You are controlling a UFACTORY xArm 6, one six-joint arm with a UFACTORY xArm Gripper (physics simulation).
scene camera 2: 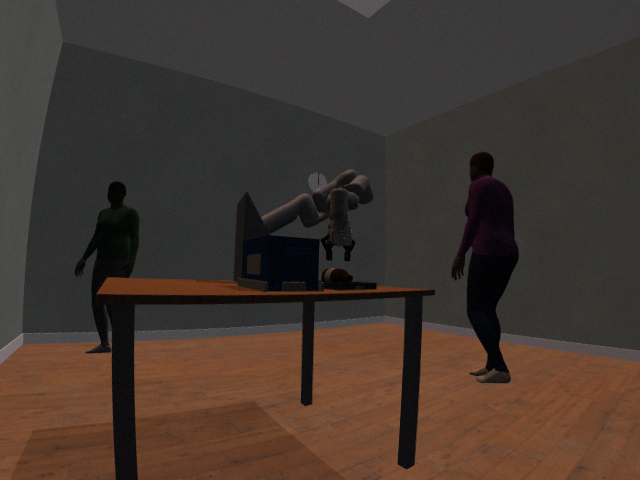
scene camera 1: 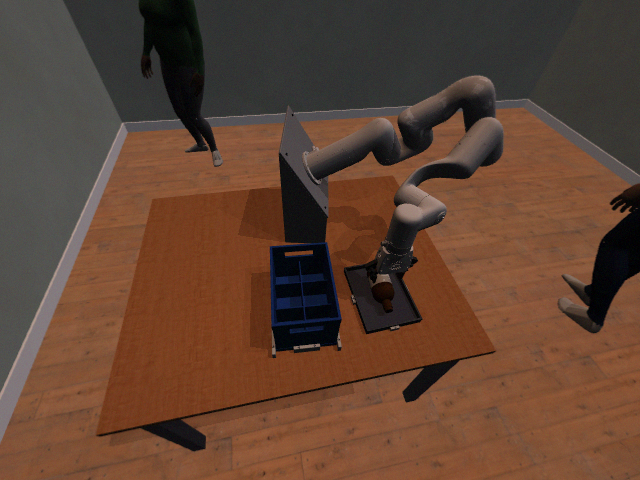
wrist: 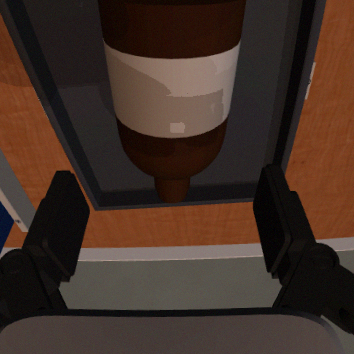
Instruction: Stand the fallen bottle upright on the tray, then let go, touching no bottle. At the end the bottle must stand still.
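Where they show: gripper, fingertip midpoint: (scene camera 2: 338, 260) (scene camera 1: 385, 277) (wrist: 168, 187); arm's base at its link origin: (scene camera 2: 259, 228) (scene camera 1: 311, 168).
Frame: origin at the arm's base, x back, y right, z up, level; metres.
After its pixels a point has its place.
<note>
The brown bottle (scene camera 1: 383, 292) {x -0.427, y -0.194, z -0.191 m} (scene camera 2: 337, 275) {x -0.432, y -0.176, z -0.213 m} (wrist: 172, 95) {x -0.364, y -0.205, z -0.185 m} with a white label lies on its side on the dark tray (scene camera 1: 369, 315) {x -0.469, y -0.148, z -0.259 m} (scene camera 2: 366, 285) {x -0.516, y -0.256, z -0.248 m} (wrist: 255, 100) {x -0.409, y -0.271, z -0.259 m}. Its neck points toward the table's front edge in scene camera 1 and toward the fingers in the wrist view. The bottle's base is cut off in the wrist view and hidden behind the gripper in scene camera 1. My gripper (scene camera 1: 388, 274) {x -0.395, y -0.203, z -0.154 m} (scene camera 2: 338, 256) {x -0.395, y -0.203, z -0.154 m} (wrist: 168, 187) {x -0.395, y -0.203, z -0.154 m} is open and empty, pointing down. Its fingertips are above the bottle with a gap in scene camera 2.
A blue divided crate (scene camera 1: 286, 335) {x -0.552, y 0.129, z -0.156 m} (scene camera 2: 289, 263) {x -0.552, y 0.087, z -0.175 m} (wrist: 4, 222) {x -0.538, y -0.021, z -0.224 m} stands close beside the tray on the table (scene camera 1: 196, 310) {x -0.385, y 0.421, z -0.264 m} (scene camera 2: 206, 290) {x -0.530, y 0.344, z -0.264 m}. A grey mount (scene camera 1: 305, 211) {x -0.128, y 0.033, z -0.089 m} (scene camera 2: 241, 237) {x -0.046, y 0.103, z -0.054 m} carries the arm behind the crate. Two people (scene camera 1: 173, 46) (scene camera 2: 491, 222) stand away from the table.
</note>
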